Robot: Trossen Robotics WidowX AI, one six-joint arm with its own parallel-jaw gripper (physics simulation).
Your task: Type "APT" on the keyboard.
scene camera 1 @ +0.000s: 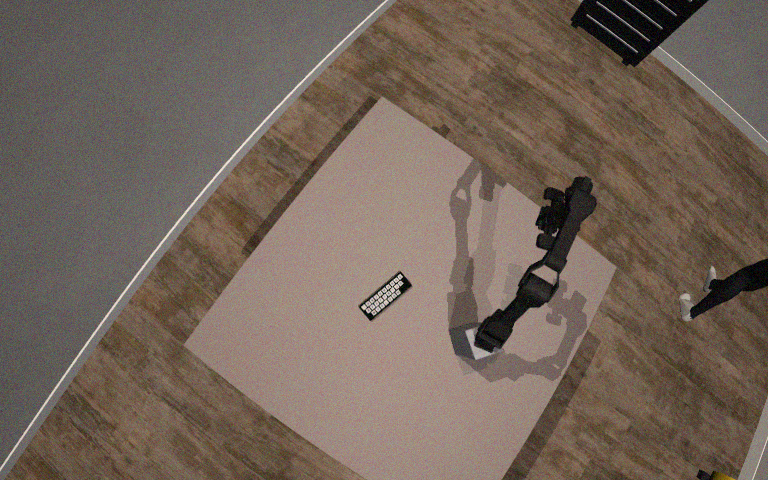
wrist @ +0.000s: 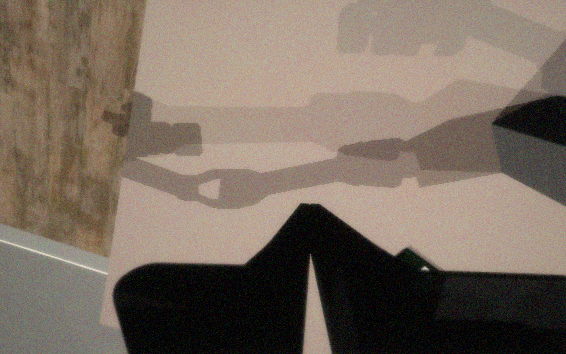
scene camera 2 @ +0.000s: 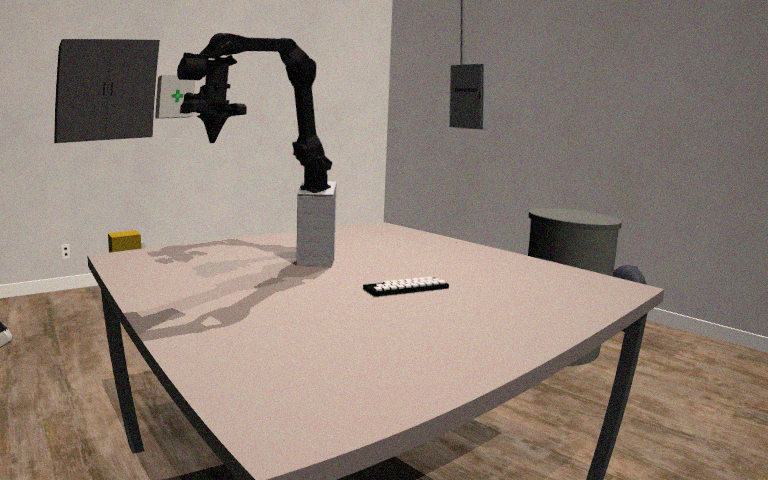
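Where they show: gripper, fingertip midpoint: (scene camera 1: 536,224) (wrist: 308,213) (scene camera 2: 212,143); arm's base at its link origin: (scene camera 1: 485,340) (scene camera 2: 315,187).
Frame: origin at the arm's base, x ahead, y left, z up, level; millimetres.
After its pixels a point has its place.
Observation:
A small black keyboard with white keys (scene camera 1: 385,295) @(x 348, y -21, z -203 mm) (scene camera 2: 408,285) @(x 366, y -40, z -203 mm) lies flat near the middle of the table (scene camera 1: 317,362) @(x 472, y 308, z -218 mm) (scene camera 2: 362,350) @(x 528, y -398, z -219 mm). In the wrist view a dark corner of the keyboard (wrist: 416,259) @(x 290, y -75, z -208 mm) shows behind the right finger; its other parts are hidden there. The letters on the keys are too small to read. My black gripper (scene camera 2: 212,140) @(x 23, y -384, z 137 mm) (wrist: 308,213) @(x 23, y -384, z 137 mm) is shut with nothing between its fingertips. It points down, high above the table and well apart from the keyboard. In the scene camera 1 view it is off to the upper right of the keyboard, near the table's edge.
The arm stands on a grey pedestal block (scene camera 2: 315,229) @(x 37, y -32, z -113 mm) on the table, to the keyboard's left in the scene camera 2 view. Arm shadows fall across the tabletop. A grey bin (scene camera 2: 572,243) stands beyond the table. A person's legs (scene camera 1: 730,288) show on the floor at the right.

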